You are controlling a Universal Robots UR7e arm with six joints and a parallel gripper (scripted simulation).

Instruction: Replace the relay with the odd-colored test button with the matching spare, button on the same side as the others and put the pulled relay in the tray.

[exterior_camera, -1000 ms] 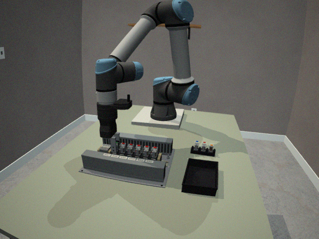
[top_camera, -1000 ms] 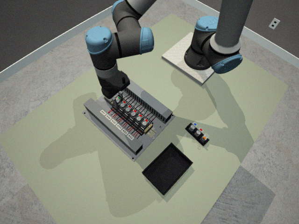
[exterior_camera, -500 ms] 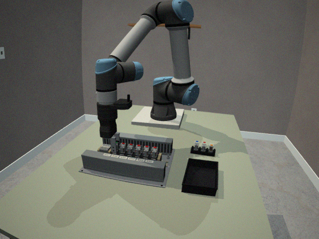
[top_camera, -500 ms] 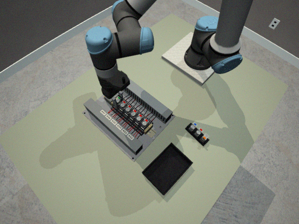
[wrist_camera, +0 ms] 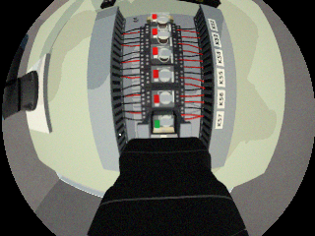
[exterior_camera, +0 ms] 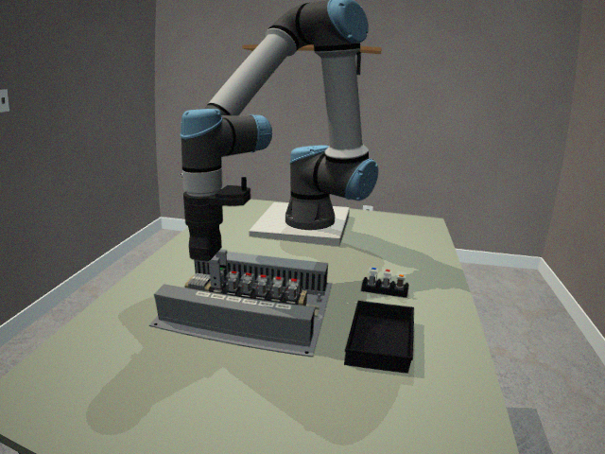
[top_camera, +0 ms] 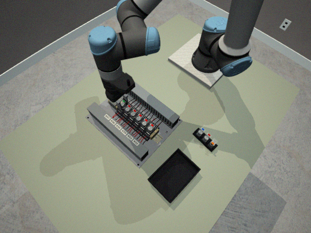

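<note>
My hand is 2 cm short of the black tray, 34 cm to the right of it and 4 cm above it. From my hand the other things lie so: green-button relay 1 cm below; then blue-button relay 17 cm behind, 29 cm to the left, 3 cm below; then black spare holder 18 cm behind, 32 cm to the left, 5 cm below.
</note>
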